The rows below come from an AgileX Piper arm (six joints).
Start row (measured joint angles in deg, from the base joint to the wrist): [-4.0 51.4 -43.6 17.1 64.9 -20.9]
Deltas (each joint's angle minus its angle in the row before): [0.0 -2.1 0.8 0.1 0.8 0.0]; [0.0 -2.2 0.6 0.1 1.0 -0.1]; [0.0 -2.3 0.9 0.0 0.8 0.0]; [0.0 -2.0 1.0 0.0 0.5 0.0]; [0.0 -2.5 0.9 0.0 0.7 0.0]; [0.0 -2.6 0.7 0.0 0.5 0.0]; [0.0 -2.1 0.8 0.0 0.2 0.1]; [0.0 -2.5 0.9 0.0 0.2 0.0]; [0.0 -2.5 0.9 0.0 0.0 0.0]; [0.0 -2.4 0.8 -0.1 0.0 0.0]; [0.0 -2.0 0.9 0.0 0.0 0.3]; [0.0 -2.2 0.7 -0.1 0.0 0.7]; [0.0 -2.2 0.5 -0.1 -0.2 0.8]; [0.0 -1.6 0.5 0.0 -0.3 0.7]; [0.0 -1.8 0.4 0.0 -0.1 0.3]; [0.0 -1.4 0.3 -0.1 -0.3 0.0]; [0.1 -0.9 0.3 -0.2 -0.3 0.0]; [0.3 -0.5 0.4 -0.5 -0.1 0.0]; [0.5 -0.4 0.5 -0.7 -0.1 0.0]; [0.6 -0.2 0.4 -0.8 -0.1 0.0]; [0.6 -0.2 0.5 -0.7 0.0 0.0]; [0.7 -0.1 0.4 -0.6 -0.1 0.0]
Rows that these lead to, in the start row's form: [-4.0 49.3 -42.8 17.2 65.7 -20.9]; [-4.0 47.1 -42.2 17.3 66.7 -21.0]; [-4.0 44.8 -41.3 17.3 67.5 -21.0]; [-4.0 42.8 -40.3 17.3 68.0 -21.0]; [-4.0 40.3 -39.4 17.3 68.7 -21.0]; [-4.0 37.7 -38.7 17.3 69.2 -21.0]; [-4.0 35.6 -37.9 17.3 69.4 -20.9]; [-4.0 33.1 -37.0 17.3 69.6 -20.9]; [-4.0 30.6 -36.1 17.3 69.6 -20.9]; [-4.0 28.2 -35.3 17.2 69.6 -20.9]; [-4.0 26.2 -34.4 17.2 69.6 -20.6]; [-4.0 24.0 -33.7 17.1 69.6 -19.9]; [-4.0 21.8 -33.2 17.0 69.4 -19.1]; [-4.0 20.2 -32.7 17.0 69.1 -18.4]; [-4.0 18.4 -32.3 17.0 69.0 -18.1]; [-4.0 17.0 -32.0 16.9 68.7 -18.1]; [-3.9 16.1 -31.7 16.7 68.4 -18.1]; [-3.6 15.6 -31.3 16.2 68.3 -18.1]; [-3.1 15.2 -30.8 15.5 68.2 -18.1]; [-2.5 15.0 -30.4 14.7 68.1 -18.1]; [-1.9 14.8 -29.9 14.0 68.1 -18.1]; [-1.2 14.7 -29.5 13.4 68.0 -18.1]
